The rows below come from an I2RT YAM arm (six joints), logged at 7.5 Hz.
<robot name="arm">
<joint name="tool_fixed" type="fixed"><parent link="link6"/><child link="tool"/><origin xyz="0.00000 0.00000 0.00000" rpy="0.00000 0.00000 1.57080"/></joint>
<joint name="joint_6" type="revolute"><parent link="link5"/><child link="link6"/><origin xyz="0.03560 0.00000 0.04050" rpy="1.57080 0.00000 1.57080"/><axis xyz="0 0 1"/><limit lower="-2.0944" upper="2.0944"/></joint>
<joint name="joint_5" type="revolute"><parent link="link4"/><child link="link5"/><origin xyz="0.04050 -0.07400 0.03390" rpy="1.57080 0.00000 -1.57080"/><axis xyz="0 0 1"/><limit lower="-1.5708" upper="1.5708"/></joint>
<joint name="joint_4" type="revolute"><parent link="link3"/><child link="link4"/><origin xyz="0.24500 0.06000 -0.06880" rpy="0.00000 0.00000 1.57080"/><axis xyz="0 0 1"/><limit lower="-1.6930" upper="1.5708"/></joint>
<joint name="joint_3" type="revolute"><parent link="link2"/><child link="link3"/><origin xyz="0.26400 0.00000 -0.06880" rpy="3.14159 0.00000 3.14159"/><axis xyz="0 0 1"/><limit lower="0.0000" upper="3.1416"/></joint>
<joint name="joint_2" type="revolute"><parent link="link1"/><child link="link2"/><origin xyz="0.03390 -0.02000 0.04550" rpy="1.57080 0.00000 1.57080"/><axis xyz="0 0 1"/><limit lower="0.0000" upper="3.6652"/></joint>
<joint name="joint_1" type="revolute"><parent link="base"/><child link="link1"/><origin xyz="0.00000 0.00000 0.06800" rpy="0.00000 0.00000 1.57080"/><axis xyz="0 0 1"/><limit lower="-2.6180" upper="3.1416"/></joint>
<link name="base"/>
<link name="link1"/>
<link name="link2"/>
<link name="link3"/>
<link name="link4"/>
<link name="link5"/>
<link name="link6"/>
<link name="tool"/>
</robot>
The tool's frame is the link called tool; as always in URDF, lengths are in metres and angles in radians.
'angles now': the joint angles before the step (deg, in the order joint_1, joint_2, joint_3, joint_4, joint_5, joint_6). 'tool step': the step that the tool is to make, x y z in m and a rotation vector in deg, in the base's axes. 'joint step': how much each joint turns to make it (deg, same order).
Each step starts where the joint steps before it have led.
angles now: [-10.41, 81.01, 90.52, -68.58, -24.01, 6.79]
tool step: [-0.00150, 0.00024, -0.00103, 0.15, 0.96, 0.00]
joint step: [-0.01, 0.00, -0.03, -0.95, 0.02, -0.02]
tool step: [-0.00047, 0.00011, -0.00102, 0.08, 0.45, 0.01]
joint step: [0.01, 0.00, -0.15, -0.31, 0.00, -0.01]
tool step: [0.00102, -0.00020, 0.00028, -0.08, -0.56, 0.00]
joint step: [-0.01, 0.00, -0.06, 0.63, -0.02, 0.01]
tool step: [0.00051, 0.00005, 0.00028, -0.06, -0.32, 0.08]
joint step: [0.03, 0.00, 0.00, 0.31, -0.03, -0.05]
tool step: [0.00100, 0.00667, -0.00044, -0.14, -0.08, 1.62]
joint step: [1.46, 0.00, -0.11, 0.12, 0.03, -0.22]
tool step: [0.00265, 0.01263, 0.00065, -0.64, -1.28, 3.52]
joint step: [2.78, 0.00, -0.06, 1.03, 0.02, -0.96]
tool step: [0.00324, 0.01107, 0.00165, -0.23, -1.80, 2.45]
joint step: [2.42, 0.01, -0.02, 1.81, 0.05, -0.07]
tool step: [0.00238, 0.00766, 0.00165, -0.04, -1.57, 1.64]
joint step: [1.64, -0.01, 0.00, 1.58, -0.03, 0.03]
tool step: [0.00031, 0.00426, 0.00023, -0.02, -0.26, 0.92]
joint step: [0.90, 0.00, -0.01, 0.26, 0.00, -0.03]
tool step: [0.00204, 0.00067, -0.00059, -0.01, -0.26, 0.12]
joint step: [0.15, 0.26, 0.00, 0.53, 0.02, 0.02]
